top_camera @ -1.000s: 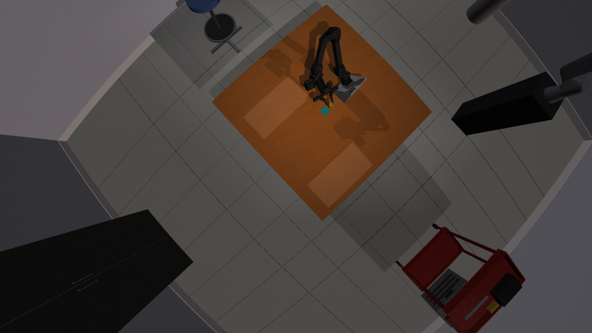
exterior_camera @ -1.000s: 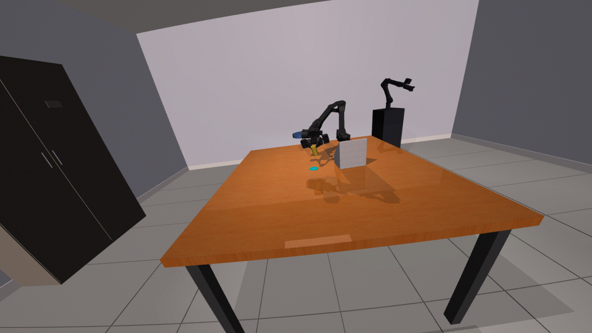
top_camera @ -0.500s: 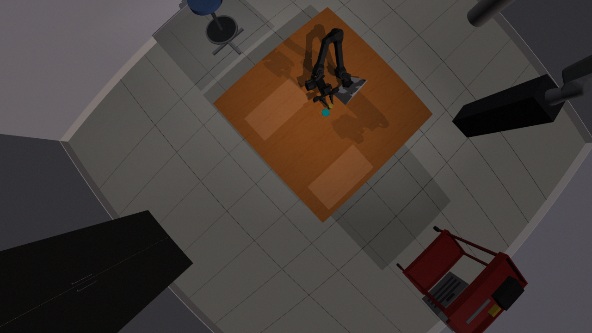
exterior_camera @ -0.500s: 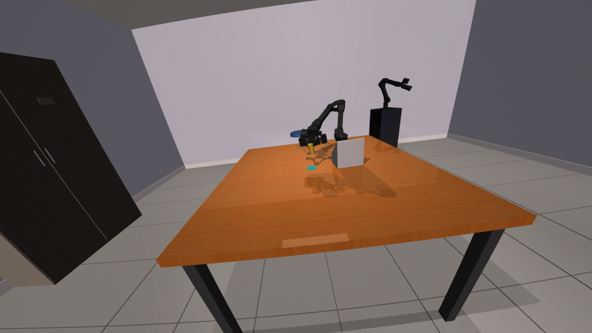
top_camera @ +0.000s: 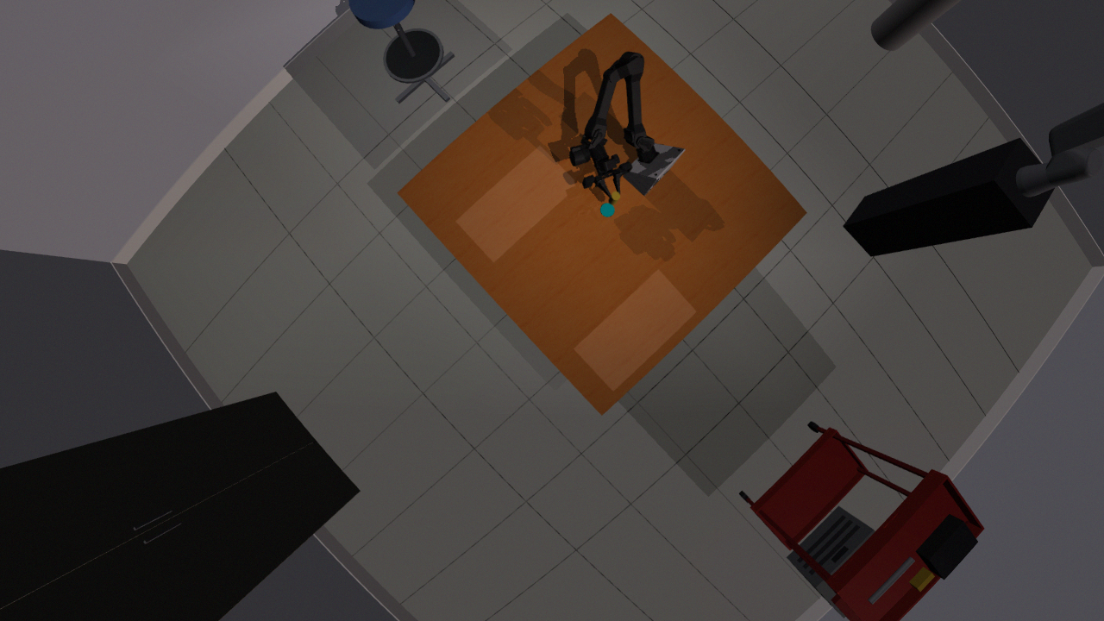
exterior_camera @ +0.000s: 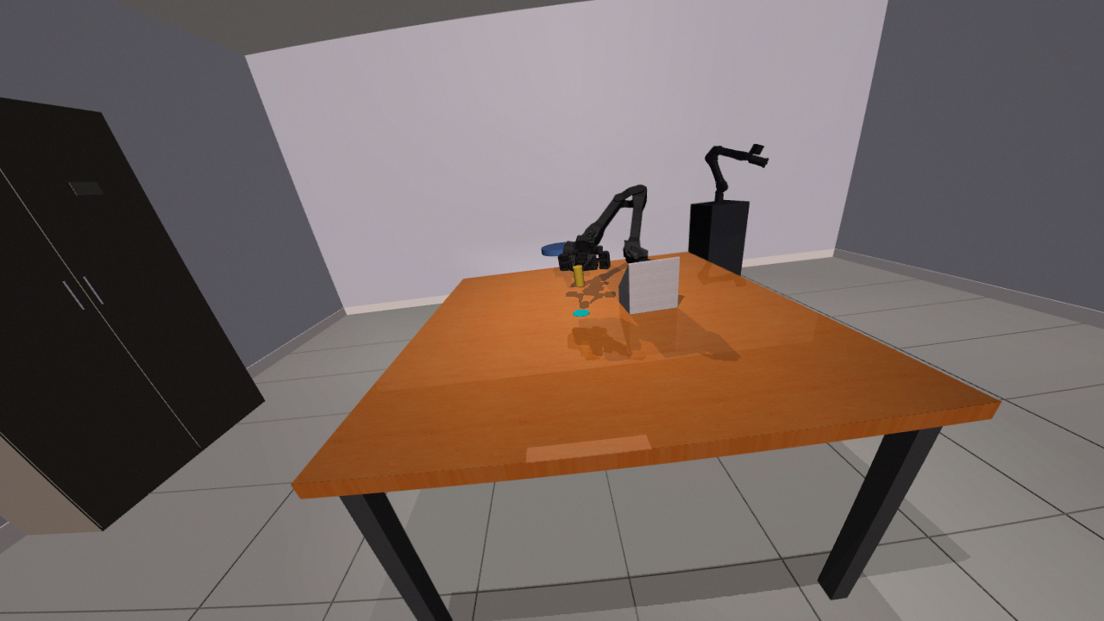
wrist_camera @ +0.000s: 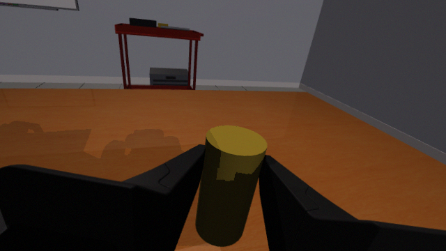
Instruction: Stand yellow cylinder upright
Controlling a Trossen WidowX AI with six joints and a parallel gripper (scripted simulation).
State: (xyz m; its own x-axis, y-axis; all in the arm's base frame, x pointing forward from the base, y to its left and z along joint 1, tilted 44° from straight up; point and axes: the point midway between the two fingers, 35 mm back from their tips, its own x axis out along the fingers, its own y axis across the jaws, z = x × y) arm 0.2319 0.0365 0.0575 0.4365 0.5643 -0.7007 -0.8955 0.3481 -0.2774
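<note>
My gripper tip is now 2 cm above the yellow tall cylinder. The rest, counted from my gripper tip: cyan circle 16 cm below.
</note>
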